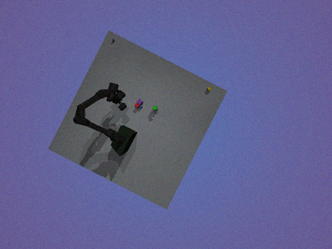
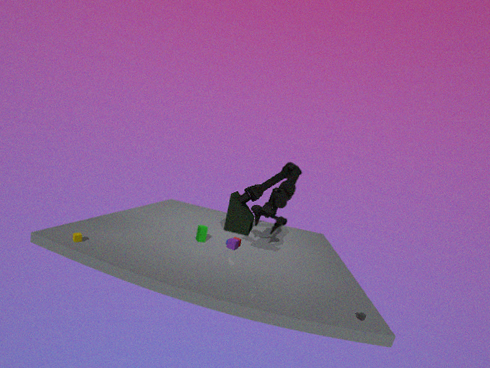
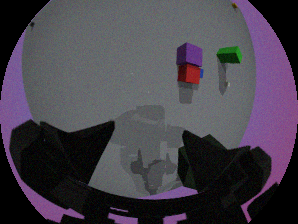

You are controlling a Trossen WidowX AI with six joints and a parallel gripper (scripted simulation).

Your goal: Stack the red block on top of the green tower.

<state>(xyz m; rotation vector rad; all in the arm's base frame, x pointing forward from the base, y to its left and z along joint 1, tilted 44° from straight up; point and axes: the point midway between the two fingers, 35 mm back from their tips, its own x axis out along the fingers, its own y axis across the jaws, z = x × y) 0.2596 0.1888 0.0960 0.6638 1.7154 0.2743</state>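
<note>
The red block lies 11 cm to the right of my gripper tip, 8 cm below it and 6 cm ahead of it. From my gripper tip the other things lie so: purple block: 12 cm to the right, 10 cm ahead, 8 cm below; tiny white speck: 30 cm to the right, 9 cm below, 3 cm ahead; small grey object: 48 cm ahead, 41 cm to the left, 9 cm below.
</note>
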